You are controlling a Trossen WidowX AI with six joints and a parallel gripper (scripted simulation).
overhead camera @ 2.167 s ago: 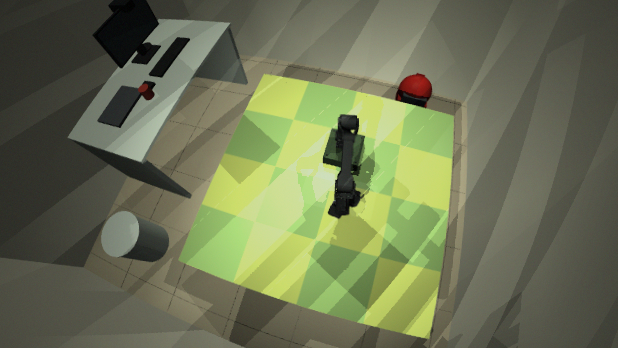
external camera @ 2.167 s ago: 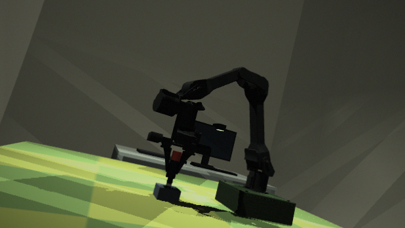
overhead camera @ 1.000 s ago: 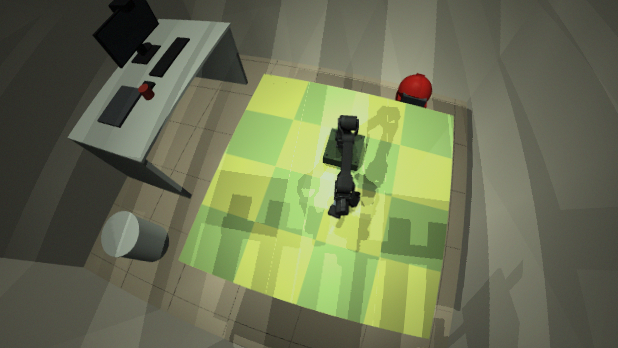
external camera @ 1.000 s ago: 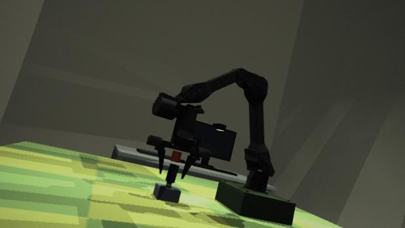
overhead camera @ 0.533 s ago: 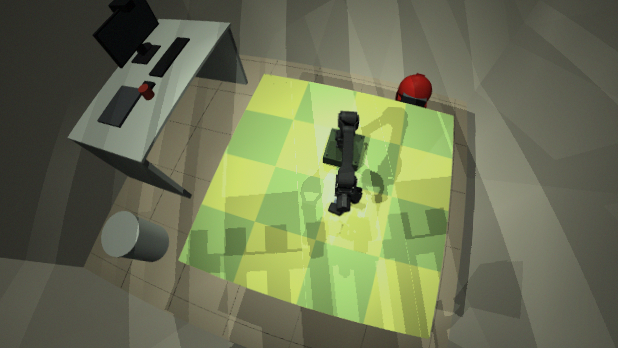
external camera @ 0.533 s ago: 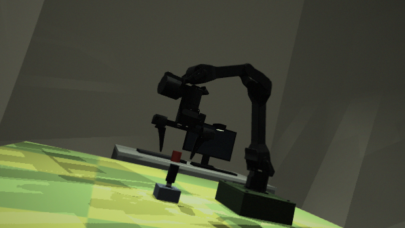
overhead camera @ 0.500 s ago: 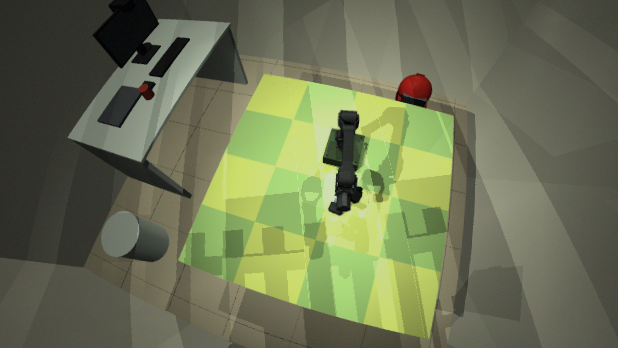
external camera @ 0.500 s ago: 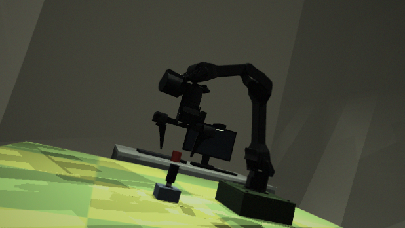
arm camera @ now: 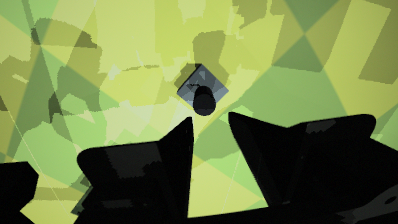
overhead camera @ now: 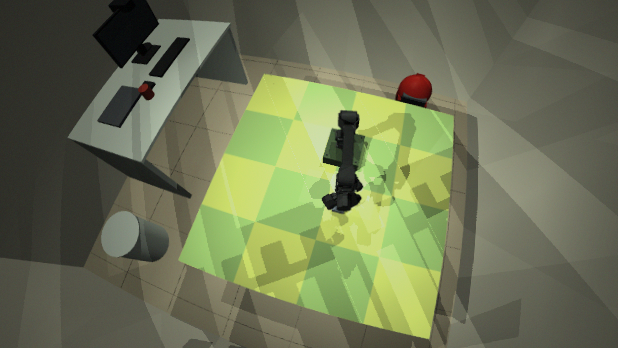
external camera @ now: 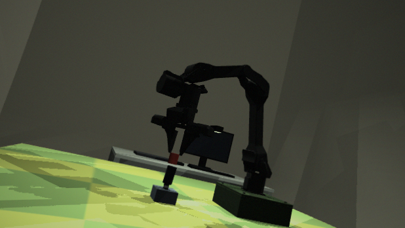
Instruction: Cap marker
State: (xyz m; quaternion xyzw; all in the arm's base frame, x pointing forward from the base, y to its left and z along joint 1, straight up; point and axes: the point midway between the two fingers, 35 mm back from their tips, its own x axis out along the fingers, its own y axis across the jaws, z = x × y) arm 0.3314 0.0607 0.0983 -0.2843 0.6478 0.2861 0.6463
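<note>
My gripper tip is 6 cm above the dark cap. Round my gripper tip: grey holder block (12 cm below).
</note>
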